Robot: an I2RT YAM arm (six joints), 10 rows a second.
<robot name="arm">
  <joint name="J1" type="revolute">
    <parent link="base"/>
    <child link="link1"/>
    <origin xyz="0 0 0.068"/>
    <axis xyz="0 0 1"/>
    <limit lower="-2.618" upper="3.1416"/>
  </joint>
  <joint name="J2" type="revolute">
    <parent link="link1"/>
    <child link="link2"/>
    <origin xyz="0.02 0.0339 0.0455"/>
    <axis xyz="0 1 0"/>
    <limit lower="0" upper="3.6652"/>
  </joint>
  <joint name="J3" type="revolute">
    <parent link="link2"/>
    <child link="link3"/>
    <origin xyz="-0.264 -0.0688 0"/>
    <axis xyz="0 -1 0"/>
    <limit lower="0" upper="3.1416"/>
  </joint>
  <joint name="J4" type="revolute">
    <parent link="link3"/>
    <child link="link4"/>
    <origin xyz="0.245 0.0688 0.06"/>
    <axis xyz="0 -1 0"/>
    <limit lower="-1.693" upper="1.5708"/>
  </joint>
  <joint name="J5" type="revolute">
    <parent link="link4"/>
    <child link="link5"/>
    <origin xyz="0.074 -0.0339 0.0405"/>
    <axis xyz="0 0 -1"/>
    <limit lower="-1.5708" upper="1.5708"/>
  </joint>
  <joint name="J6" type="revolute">
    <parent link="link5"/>
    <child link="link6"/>
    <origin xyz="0.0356 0 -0.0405"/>
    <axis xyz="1 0 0"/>
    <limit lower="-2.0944" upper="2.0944"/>
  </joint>
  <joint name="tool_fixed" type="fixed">
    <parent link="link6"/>
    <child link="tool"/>
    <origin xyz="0 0 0" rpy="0 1.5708 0"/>
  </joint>
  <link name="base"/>
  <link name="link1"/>
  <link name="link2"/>
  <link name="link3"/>
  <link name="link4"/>
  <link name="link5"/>
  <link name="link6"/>
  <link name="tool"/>
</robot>
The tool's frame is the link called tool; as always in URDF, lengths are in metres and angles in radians.
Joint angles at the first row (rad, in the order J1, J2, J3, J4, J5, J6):
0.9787 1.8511 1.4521 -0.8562 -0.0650 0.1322
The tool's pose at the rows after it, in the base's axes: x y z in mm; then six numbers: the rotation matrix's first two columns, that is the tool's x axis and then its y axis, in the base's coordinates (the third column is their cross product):
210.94 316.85 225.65 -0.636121 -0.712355 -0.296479 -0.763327 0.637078 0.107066
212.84 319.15 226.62 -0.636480 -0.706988 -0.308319 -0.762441 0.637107 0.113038
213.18 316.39 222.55 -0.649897 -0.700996 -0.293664 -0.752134 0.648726 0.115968
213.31 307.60 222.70 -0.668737 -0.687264 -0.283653 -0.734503 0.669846 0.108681
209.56 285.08 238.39 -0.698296 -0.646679 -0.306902 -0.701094 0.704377 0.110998
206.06 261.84 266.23 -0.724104 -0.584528 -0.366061 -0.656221 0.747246 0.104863
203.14 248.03 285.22 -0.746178 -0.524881 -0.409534 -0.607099 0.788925 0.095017
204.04 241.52 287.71 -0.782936 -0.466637 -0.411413 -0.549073 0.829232 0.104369
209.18 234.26 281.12 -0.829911 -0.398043 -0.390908 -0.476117 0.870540 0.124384
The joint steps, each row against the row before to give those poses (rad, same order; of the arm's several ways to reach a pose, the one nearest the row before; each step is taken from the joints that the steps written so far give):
-0.0019 0.0168 0.0320 -0.0180 -0.0065 -0.0031
-0.0012 0.0057 0.0096 0.0096 -0.0042 0.0023
-0.0049 -0.0004 -0.0149 0.0004 -0.0015 0.0100
-0.0126 -0.0232 -0.0282 -0.0058 0.0099 0.0114
-0.0271 -0.0954 -0.0591 -0.0103 0.0084 0.0225
-0.0301 -0.1099 -0.0233 -0.0244 0.0290 0.0309
-0.0153 -0.0648 0.0000 -0.0206 0.0393 0.0420
-0.0133 -0.0179 -0.0088 -0.0053 0.0167 0.0560
-0.0275 -0.0027 -0.0260 0.0076 -0.0007 0.0603

